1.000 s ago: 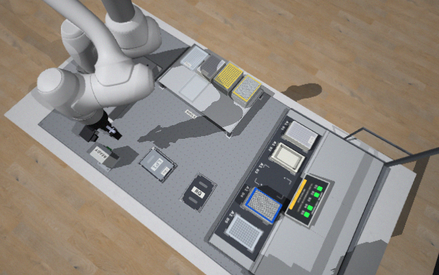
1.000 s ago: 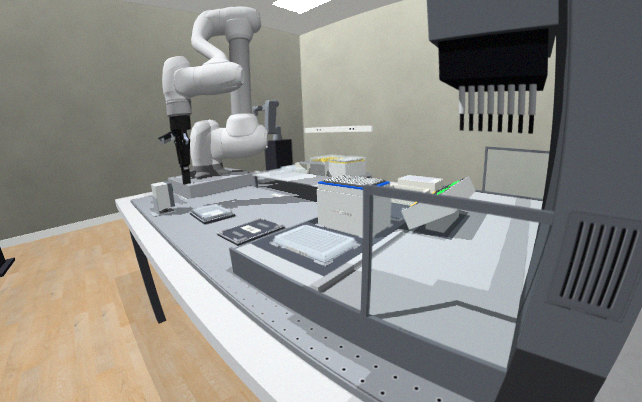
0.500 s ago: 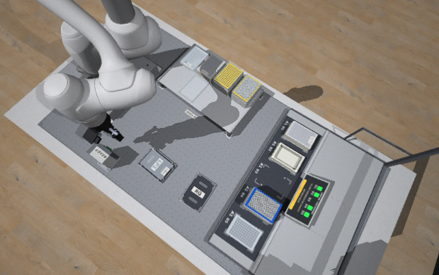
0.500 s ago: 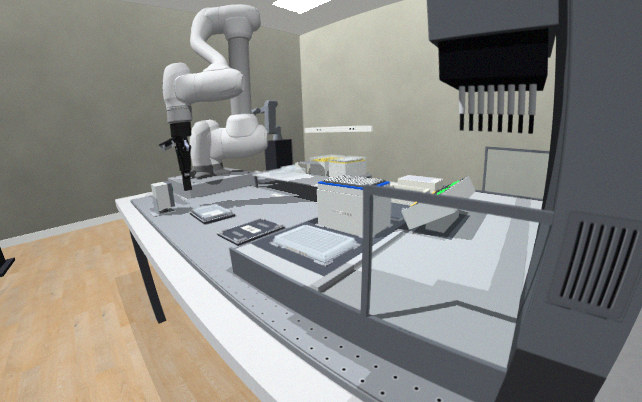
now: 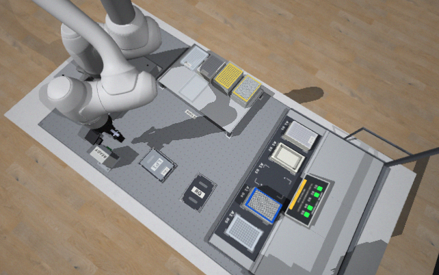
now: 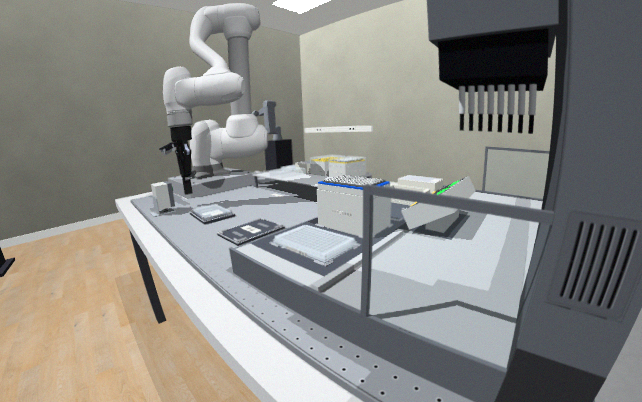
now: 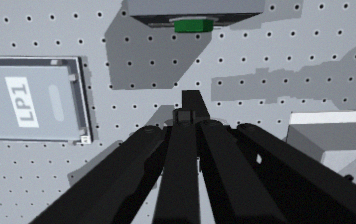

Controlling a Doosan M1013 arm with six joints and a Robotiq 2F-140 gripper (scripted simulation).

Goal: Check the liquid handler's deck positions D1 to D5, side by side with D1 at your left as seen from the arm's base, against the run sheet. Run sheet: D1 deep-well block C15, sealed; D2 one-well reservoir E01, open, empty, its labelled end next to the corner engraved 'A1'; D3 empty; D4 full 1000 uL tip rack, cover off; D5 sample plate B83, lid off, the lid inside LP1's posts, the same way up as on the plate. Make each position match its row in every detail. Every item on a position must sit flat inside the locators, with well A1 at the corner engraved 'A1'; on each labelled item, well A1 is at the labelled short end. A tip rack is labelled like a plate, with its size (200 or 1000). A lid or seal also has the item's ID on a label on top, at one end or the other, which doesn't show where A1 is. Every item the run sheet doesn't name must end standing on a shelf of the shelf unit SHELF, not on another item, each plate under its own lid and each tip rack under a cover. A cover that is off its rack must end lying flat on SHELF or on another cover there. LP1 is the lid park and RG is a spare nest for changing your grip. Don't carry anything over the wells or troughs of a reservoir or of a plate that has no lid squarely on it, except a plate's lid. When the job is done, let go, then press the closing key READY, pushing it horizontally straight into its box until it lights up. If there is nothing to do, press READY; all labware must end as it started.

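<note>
Right now my hand is 80 mm to the left of the ready box and 10 mm above it. Also, from my hand: blue-rimmed tip rack: 660 mm ahead, 140 mm to the left, 30 mm above; then cream reservoir: 650 mm ahead, 390 mm to the left, 30 mm below; then shelf: 150 mm ahead, 470 mm to the left, 20 mm below.
</note>
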